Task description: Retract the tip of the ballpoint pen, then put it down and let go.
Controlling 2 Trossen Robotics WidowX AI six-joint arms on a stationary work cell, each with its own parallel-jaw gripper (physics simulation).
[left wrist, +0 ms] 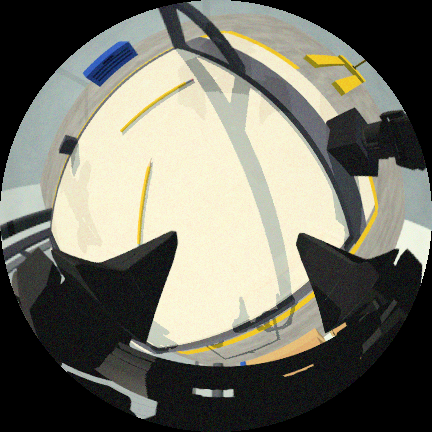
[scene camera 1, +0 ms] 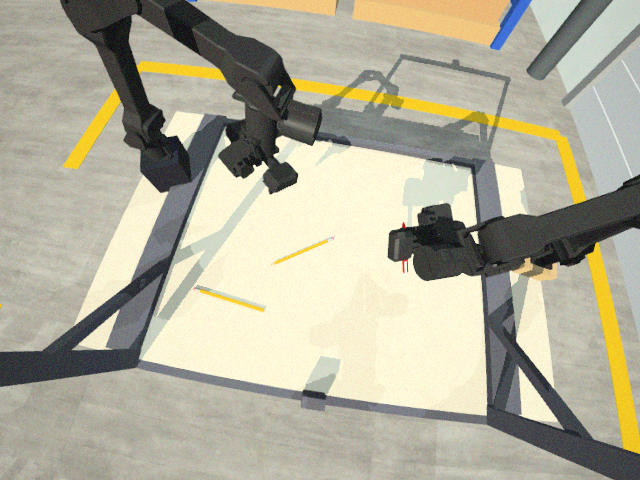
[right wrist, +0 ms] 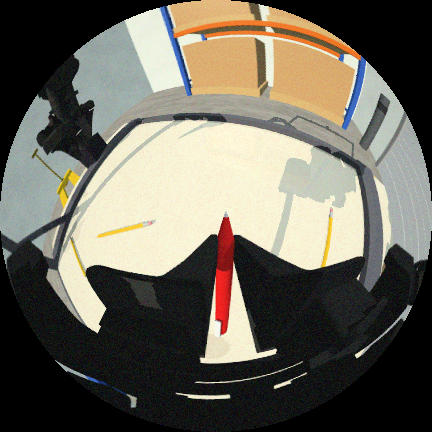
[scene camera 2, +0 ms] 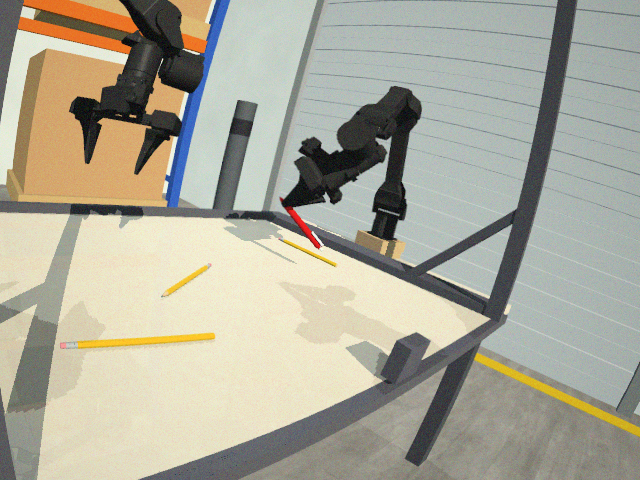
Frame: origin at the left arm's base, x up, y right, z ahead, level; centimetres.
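Where they show: left gripper, fingertip midpoint: [left wrist: 240, 238] [scene camera 1: 260, 179] [right wrist: 85, 147] [scene camera 2: 110, 169]; right gripper, fingertip midpoint: [scene camera 1: 402, 229] [right wrist: 224, 240] [scene camera 2: 283, 206]; left arm's base at its link origin: [left wrist: 368, 140] [scene camera 1: 159, 152] [right wrist: 85, 143]; right arm's base at its link origin: [scene camera 1: 540, 256] [scene camera 2: 382, 236].
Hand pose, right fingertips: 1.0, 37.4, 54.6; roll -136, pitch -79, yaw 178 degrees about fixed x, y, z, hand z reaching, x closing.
Note:
Things, the pixels of their centre, and the offset from my right fingertips, as dx, dy, dz.
- red ballpoint pen at the middle of its body: [right wrist: 222, 295] [scene camera 2: 300, 222] [scene camera 1: 404, 248] -2.1, +4.2, -0.4
- yellow pencil at the middle of its body: [scene camera 2: 188, 279] [left wrist: 141, 206] [right wrist: 116, 230] [scene camera 1: 301, 251] -11.3, -4.3, -23.5
- third pencil at the middle of its body: [right wrist: 324, 257] [scene camera 2: 306, 251] -11.3, +1.9, +16.1
The red ballpoint pen [scene camera 1: 403, 225] [scene camera 2: 305, 227] [right wrist: 225, 280] is held between the fingertips of my right gripper [scene camera 2: 285, 205] [right wrist: 224, 240], above the table near its far right side. In scene camera 2 the pen is slanted, its clip end low. In the right wrist view its cone and a small silver tip stick out past the fingers, and a white clip shows at the other end. Whether the writing point is out is too small to tell. My left gripper [scene camera 1: 258, 176] [scene camera 2: 112, 168] [left wrist: 240, 238] is wide open and empty, high over the table's far left part.
One yellow pencil [scene camera 1: 303, 251] [scene camera 2: 186, 280] [left wrist: 145, 200] [right wrist: 125, 229] lies mid-table. Another pencil [scene camera 1: 231, 299] [scene camera 2: 144, 340] [left wrist: 155, 102] lies nearer the front left. A third pencil [scene camera 2: 307, 252] [right wrist: 327, 240] lies near the right edge. Dark frame bars border the table.

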